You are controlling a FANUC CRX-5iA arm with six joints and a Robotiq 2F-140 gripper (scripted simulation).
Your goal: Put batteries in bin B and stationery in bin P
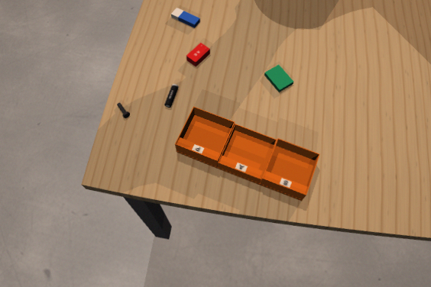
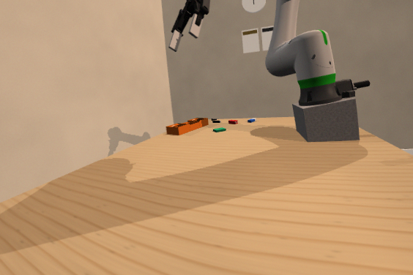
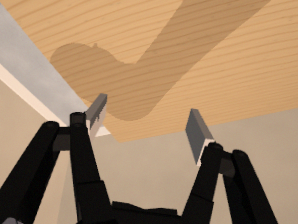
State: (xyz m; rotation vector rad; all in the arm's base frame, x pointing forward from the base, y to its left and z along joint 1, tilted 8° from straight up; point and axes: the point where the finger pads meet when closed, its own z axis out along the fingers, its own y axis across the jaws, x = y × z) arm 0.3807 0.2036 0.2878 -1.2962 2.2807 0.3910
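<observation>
Now: hand 170 mm short of the orange bin row, 390 mm to the left of it and 340 mm above it. The rest, counted from my hand: red battery pack (60 mm behind, 500 mm to the right, 350 mm below); black cylindrical battery (50 mm ahead, 550 mm to the right, 350 mm below); green pad (10 mm behind, 330 mm to the right, 350 mm below).
</observation>
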